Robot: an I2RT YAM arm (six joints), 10 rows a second.
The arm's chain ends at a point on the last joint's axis. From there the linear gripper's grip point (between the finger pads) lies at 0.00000 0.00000 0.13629 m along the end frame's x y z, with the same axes.
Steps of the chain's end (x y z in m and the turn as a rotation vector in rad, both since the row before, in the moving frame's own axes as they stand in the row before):
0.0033 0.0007 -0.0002 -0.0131 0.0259 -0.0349
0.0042 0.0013 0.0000 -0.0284 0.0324 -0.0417
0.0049 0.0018 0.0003 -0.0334 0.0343 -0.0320
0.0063 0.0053 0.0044 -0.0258 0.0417 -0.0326
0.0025 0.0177 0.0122 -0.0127 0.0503 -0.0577
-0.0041 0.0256 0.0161 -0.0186 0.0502 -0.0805
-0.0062 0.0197 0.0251 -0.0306 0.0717 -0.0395
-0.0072 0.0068 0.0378 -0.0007 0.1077 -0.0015
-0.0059 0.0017 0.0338 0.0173 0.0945 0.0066
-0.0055 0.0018 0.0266 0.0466 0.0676 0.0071
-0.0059 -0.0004 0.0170 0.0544 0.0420 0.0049
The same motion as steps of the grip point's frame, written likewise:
0.0069 0.0024 -0.0003 -0.0131 0.0259 -0.0349
0.0087 0.0051 -0.0001 -0.0284 0.0324 -0.0417
0.0096 0.0063 0.0001 -0.0334 0.0343 -0.0320
0.0120 0.0087 0.0042 -0.0258 0.0417 -0.0326
0.0094 0.0192 0.0120 -0.0127 0.0503 -0.0577
0.0028 0.0279 0.0159 -0.0186 0.0502 -0.0805
0.0036 0.0237 0.0247 -0.0306 0.0717 -0.0395
0.0075 0.0069 0.0370 -0.0007 0.1077 -0.0015
0.0070 -0.0006 0.0332 0.0173 0.0945 0.0066
0.0037 -0.0045 0.0261 0.0466 0.0676 0.0071
-0.0002 -0.0078 0.0167 0.0544 0.0420 0.0049

